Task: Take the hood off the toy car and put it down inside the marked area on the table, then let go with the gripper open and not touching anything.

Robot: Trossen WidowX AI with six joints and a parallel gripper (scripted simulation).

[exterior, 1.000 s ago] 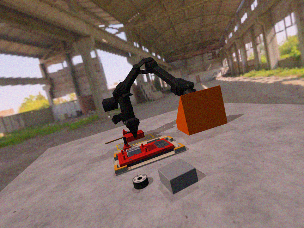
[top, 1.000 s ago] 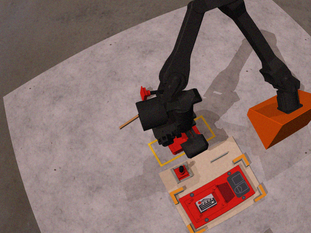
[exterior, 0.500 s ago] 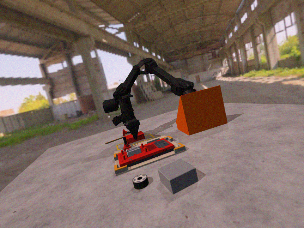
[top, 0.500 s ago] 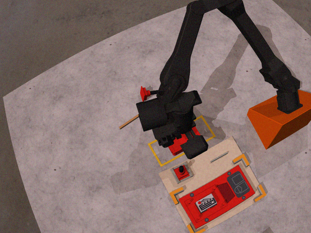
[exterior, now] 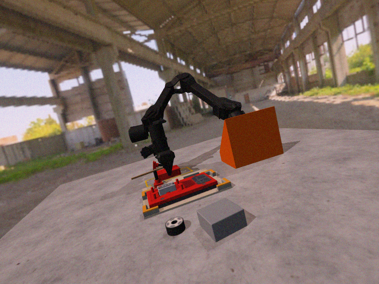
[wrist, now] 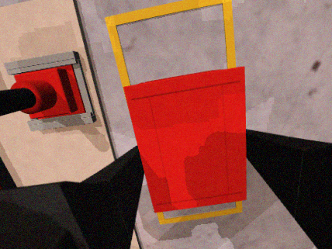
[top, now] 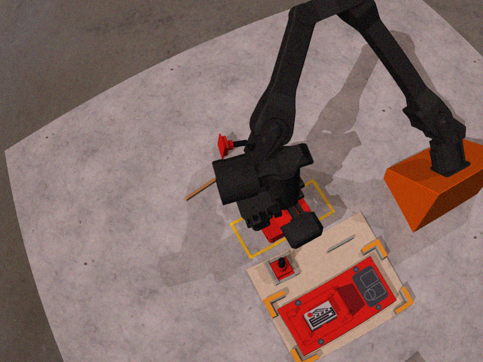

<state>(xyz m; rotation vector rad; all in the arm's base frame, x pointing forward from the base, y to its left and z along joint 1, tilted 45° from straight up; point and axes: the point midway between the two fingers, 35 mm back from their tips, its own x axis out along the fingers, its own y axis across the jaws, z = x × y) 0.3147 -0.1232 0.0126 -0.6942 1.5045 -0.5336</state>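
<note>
Now: the red hood 10 mm above my gripper tip. From my gripper tip the other things lie so: thin wooden stick 80 mm ahead, 130 mm to the right, 10 mm below; then black wheel 20 mm ahead, 390 mm to the left.
</note>
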